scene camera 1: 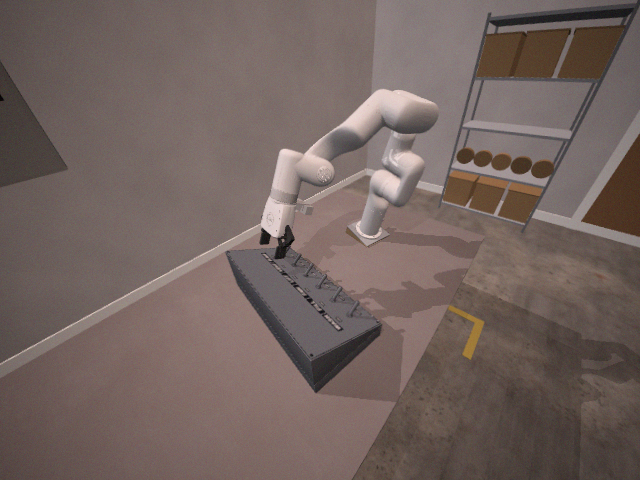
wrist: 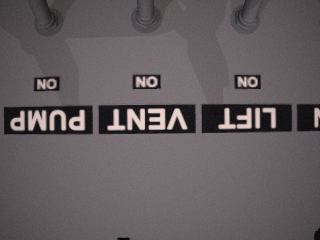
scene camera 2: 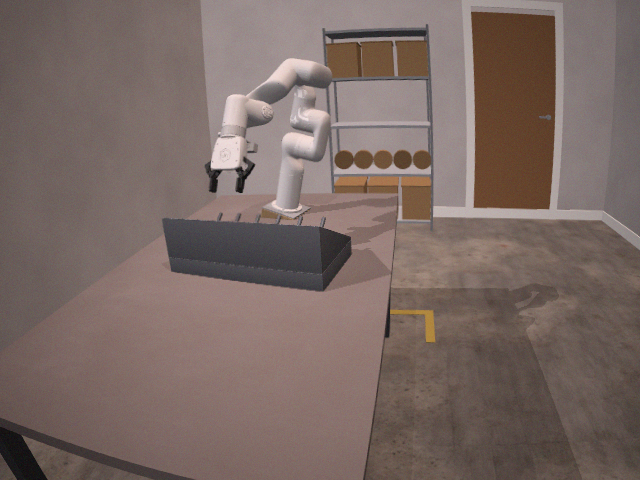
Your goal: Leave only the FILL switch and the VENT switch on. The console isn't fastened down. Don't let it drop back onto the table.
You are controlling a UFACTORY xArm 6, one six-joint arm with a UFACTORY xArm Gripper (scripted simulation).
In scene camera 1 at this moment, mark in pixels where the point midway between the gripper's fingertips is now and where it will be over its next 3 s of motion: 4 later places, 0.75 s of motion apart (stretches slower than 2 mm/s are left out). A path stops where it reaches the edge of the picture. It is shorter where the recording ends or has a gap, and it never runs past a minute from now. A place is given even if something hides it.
The gripper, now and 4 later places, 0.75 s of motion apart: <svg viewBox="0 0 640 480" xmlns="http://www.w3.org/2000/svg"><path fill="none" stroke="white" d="M271 251L268 248L260 241L259 240L262 224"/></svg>
